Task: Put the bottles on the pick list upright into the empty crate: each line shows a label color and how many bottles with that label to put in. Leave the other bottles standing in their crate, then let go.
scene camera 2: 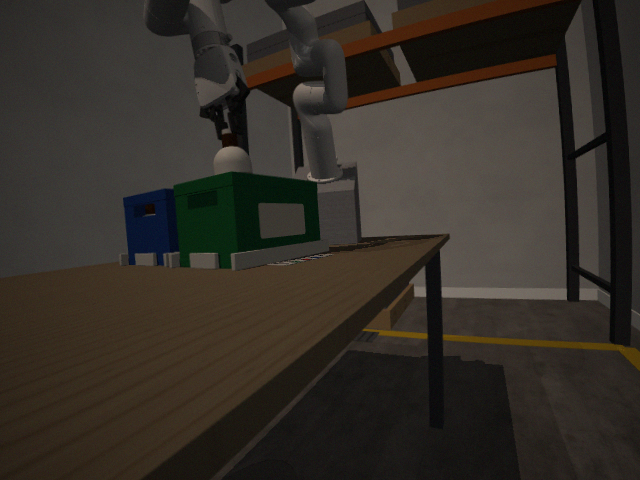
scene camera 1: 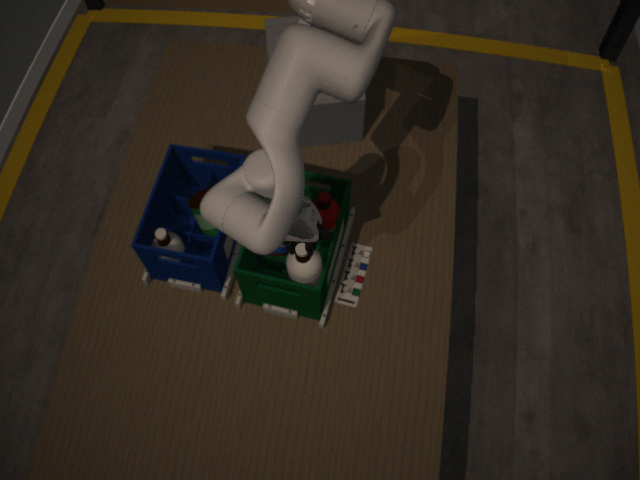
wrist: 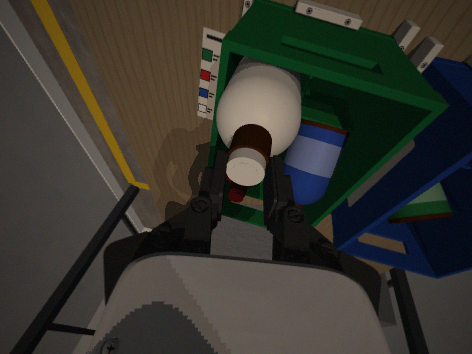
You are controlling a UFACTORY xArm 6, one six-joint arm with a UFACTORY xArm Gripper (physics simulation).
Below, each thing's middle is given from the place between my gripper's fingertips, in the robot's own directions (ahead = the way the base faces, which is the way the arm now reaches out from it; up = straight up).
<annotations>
My hand is 140 mm above the blue bottle [wrist: 311, 160], 120 mm past it and 80 mm to the left of it. Round my hand: green bottle [wrist: 432, 204] 240 mm to the right, 170 mm below, 120 mm behind; pick list [scene camera 1: 358, 258] 250 mm below, 100 mm to the left, 70 mm behind.
</annotations>
